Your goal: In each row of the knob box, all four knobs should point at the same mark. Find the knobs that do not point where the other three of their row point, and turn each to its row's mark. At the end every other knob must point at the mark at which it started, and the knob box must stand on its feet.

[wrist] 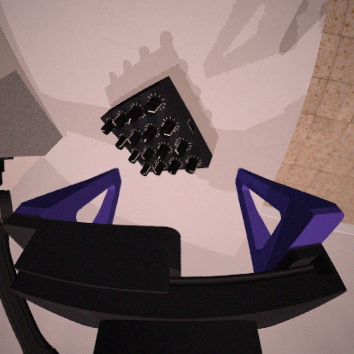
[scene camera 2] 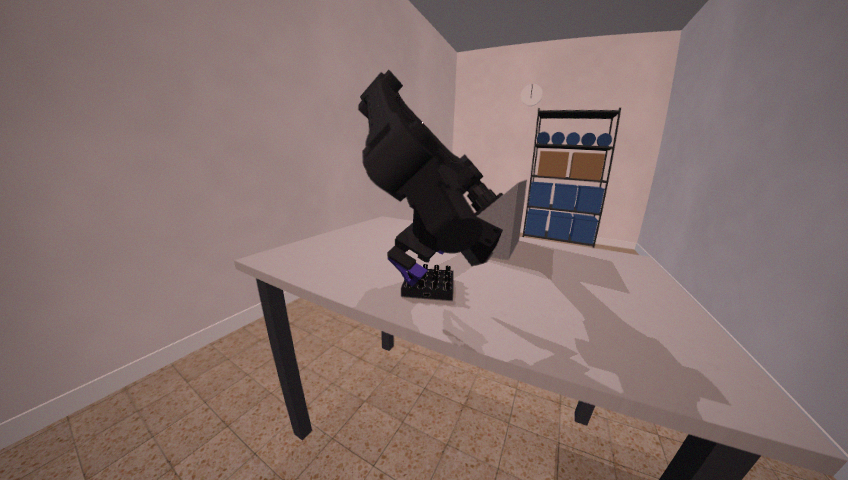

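Seen in the pictures: gripper, fingertip midpoint: (wrist: pixel 177 174) (scene camera 2: pixel 425 267); arm's base at its link origin: (scene camera 2: pixel 489 207).
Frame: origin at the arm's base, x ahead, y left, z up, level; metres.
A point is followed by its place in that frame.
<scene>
The black knob box (scene camera 2: pixel 427 293) {z -0.115, x 0.439, y -0.044 m} (wrist: pixel 201 145) {z -0.117, x 0.448, y -0.072 m} stands on its feet on the table, turned at an angle in the wrist view. Its black knobs stand in rows of four with pale marks around them; their pointers are too small to read surely, and some knobs hide others' marks. My gripper (wrist: pixel 177 174) {z -0.053, x 0.452, y -0.045 m} is open, with its purple fingers wide apart and nothing between them. In the wrist view the box lies beyond the fingertips, a little left of the middle. In the scene view one purple finger (scene camera 2: pixel 416 273) {z -0.022, x 0.546, y -0.022 m} overlaps the left part of the box, and the arm hides the other finger almost wholly.
The pale table (scene camera 2: pixel 333 252) {z -0.130, x 0.310, y -0.409 m} bears the box. A grey wedge-shaped block (scene camera 2: pixel 510 228) {z -0.033, x 0.128, y 0.083 m} (wrist: pixel 25 120) {z -0.088, x 0.121, y 0.001 m} stands behind the arm, at the left in the wrist view. The table's edge and tiled floor show at the right in the wrist view. A storage rack stands by the far wall.
</scene>
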